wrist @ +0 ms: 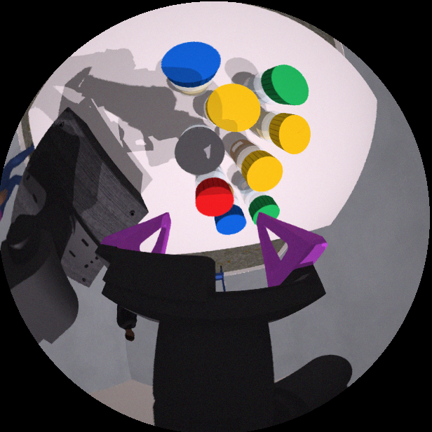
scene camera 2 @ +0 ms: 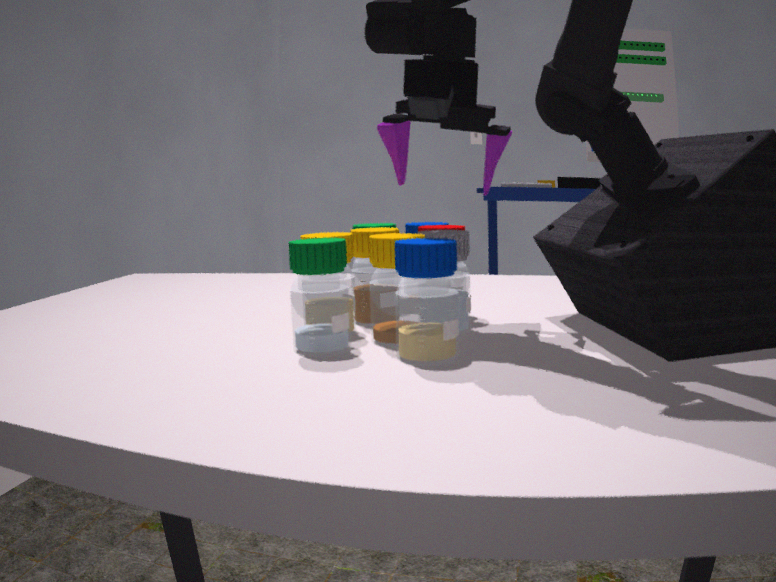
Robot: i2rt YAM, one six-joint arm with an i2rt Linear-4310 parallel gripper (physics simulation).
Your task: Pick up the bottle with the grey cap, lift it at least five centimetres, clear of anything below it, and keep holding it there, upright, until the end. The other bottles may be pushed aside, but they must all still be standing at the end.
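Places are measured from the arm's base along level axes (x right, y ahead, z up), in millimetres.
Where they show: gripper, fingertip midpoint: (scene camera 2: 443,189); arm's base at its link origin: (scene camera 2: 645,186).
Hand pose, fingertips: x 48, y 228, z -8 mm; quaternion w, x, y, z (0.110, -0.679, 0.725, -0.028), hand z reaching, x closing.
Note:
Each offset is from my fingertips to the centre of the thing. "pt": to the spot under its first point. Level surfaces: height alone.
The grey-capped bottle @(pt dy -28, dx -70, dz -55 mm) (scene camera 2: 462,243) (wrist: 199,150) stands in the cluster. In the scene view it is mostly hidden behind the front blue-capped bottle @(dy -7, dx -159, dz -97 mm) (scene camera 2: 426,258) (wrist: 191,62); in the wrist view its cap lies in shadow. A red-capped bottle @(pt dy +2, dx -7, dz -44 mm) (scene camera 2: 441,228) (wrist: 214,198) is close beside it, and a yellow-capped bottle (wrist: 233,107) stands on its other side. My gripper (scene camera 2: 443,189) (wrist: 213,216) is open and empty, with its purple fingertips above the caps in the scene view. In the wrist view the grey cap lies beyond the fingertips.
Other standing bottles are a front green-capped one @(dy +98, dx -145, dz -97 mm) (scene camera 2: 317,256) (wrist: 285,84), yellow-capped ones (wrist: 290,133) (wrist: 262,171), a far blue-capped one (wrist: 230,220) and a far green-capped one (wrist: 264,210). The dark robot base (scene camera 2: 664,269) (wrist: 100,195) stands on the white table @(dz -149 mm) (scene camera 2: 188,400) beside the cluster.

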